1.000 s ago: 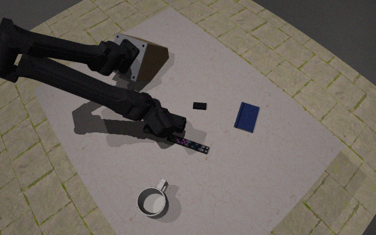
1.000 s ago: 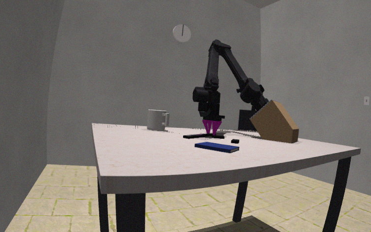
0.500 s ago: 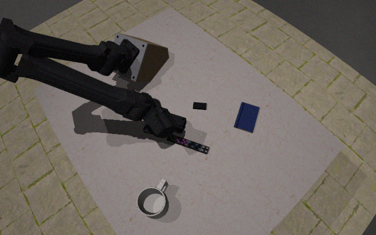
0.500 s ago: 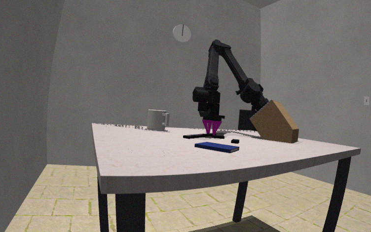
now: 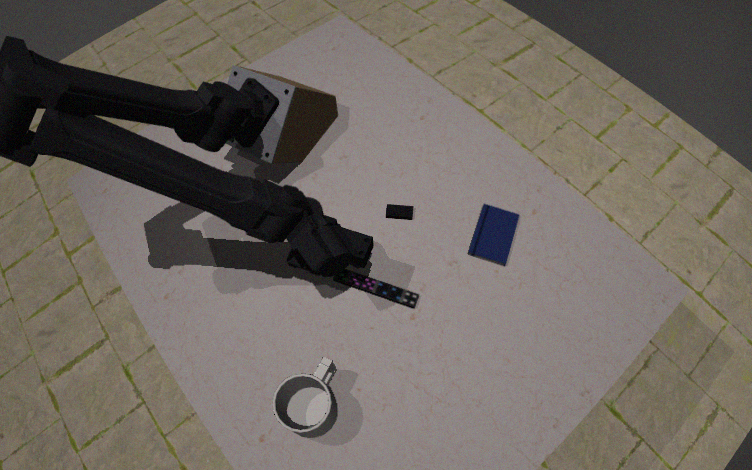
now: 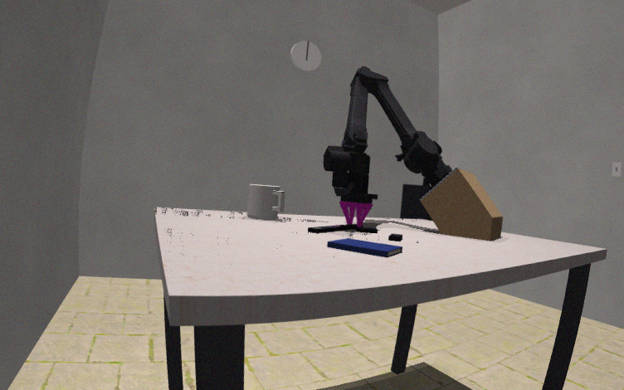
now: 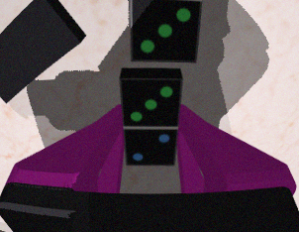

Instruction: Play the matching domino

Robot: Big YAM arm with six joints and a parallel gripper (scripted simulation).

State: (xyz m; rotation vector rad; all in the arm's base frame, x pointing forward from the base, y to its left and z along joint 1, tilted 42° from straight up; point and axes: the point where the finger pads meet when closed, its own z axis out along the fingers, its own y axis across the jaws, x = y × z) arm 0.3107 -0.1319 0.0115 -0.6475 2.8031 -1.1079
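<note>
Right now the domino is right at my hand. From my hand the other things lie so: blue book (280 mm to the left, 210 mm ahead); then mug (210 mm to the right, 180 mm ahead, 30 mm above).
</note>
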